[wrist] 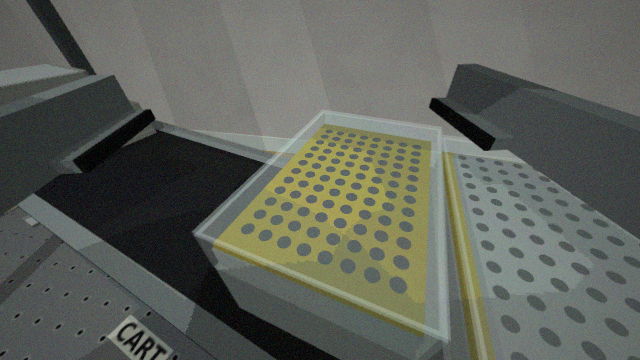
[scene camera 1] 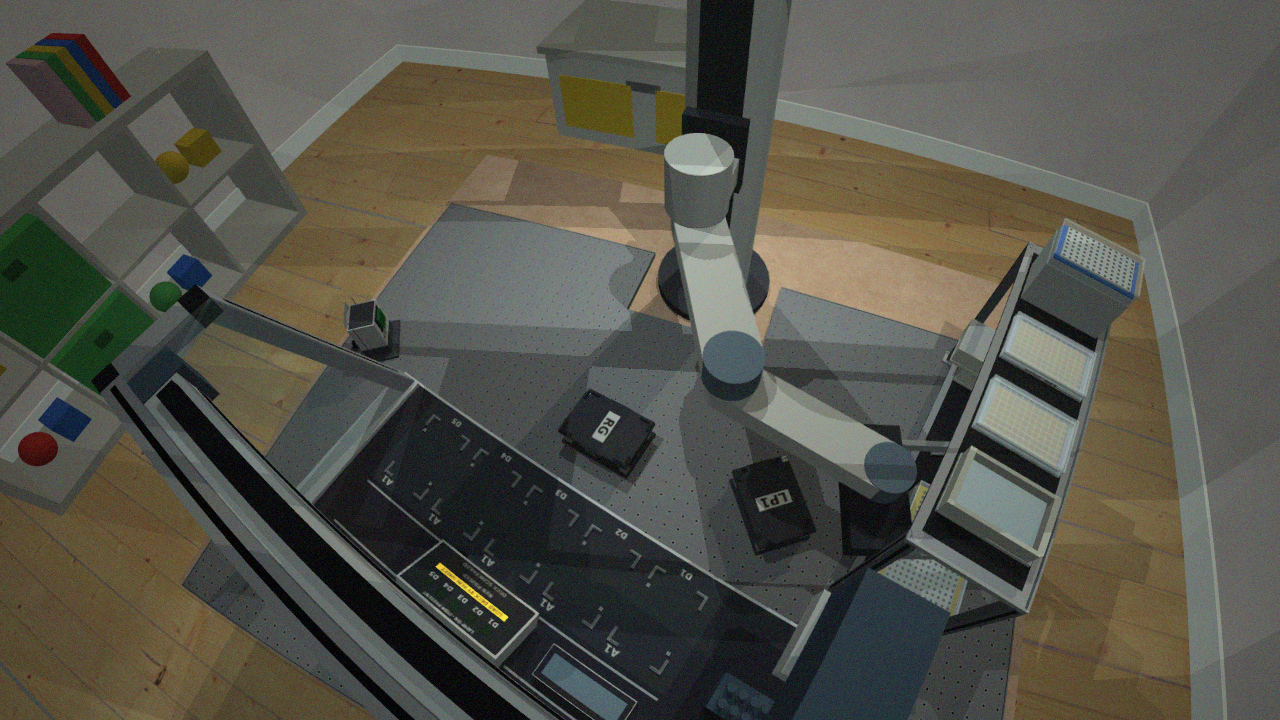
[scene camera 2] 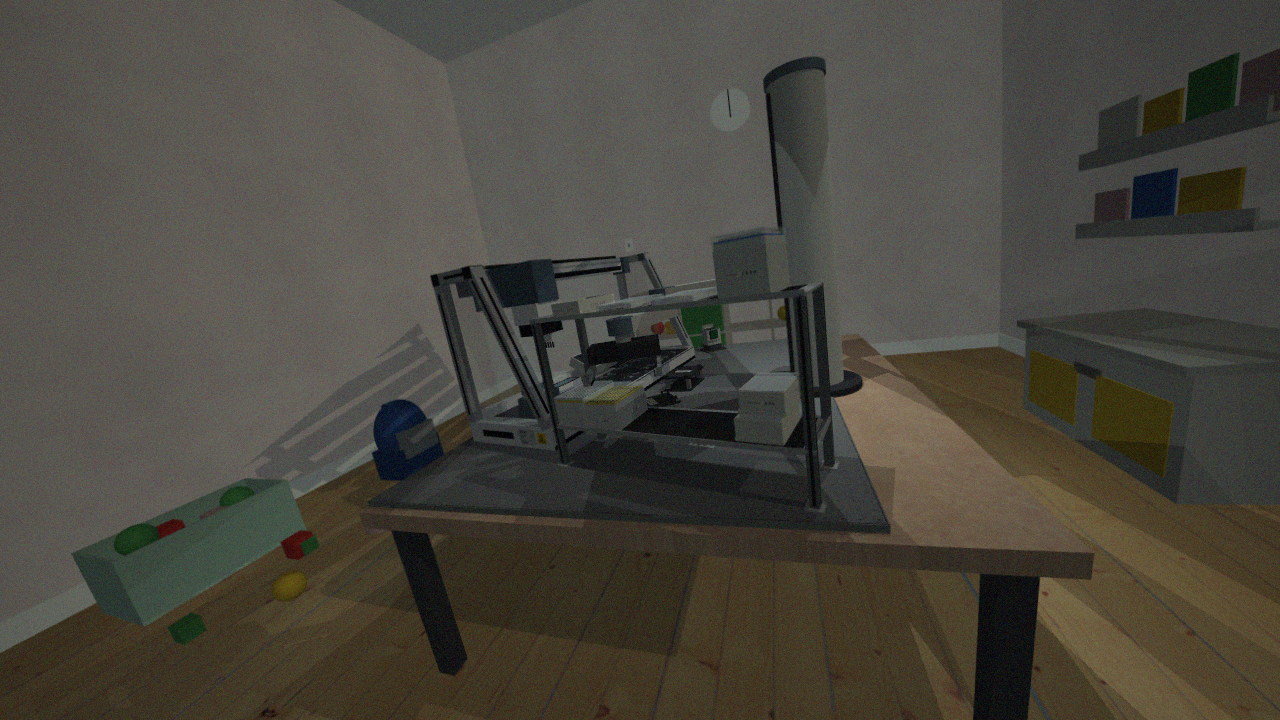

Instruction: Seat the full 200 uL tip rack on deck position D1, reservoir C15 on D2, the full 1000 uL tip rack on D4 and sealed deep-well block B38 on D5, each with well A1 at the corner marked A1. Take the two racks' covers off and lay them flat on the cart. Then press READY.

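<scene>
My gripper (wrist: 295,92) is open and empty, its fingers apart above and beyond the sides of a yellow tip rack (wrist: 345,200) with a clear cover (wrist: 320,295), on the cart's lower shelf (wrist: 150,190). A second rack (wrist: 530,250), yellow-edged with a pale holed top, stands close on its right. In the first scene view the gripper is hidden under the arm. On the upper shelf are a blue-edged tip rack (scene camera 1: 1099,259), two pale well plates (scene camera 1: 1049,353) (scene camera 1: 1024,425) and an open reservoir (scene camera 1: 1000,505). Deck (scene camera 1: 537,501) positions D1 to D5 show bare corner brackets. Labels on the labware are unreadable.
The cart (scene camera 1: 971,577) has posts and rails around its shelves. White blocks (scene camera 2: 768,407) are stacked on its lower shelf. Black nests RG (scene camera 1: 606,429) and LP1 (scene camera 1: 774,503) lie between arm and deck. A gantry beam (scene camera 1: 295,546) crosses the deck's far side from the arm.
</scene>
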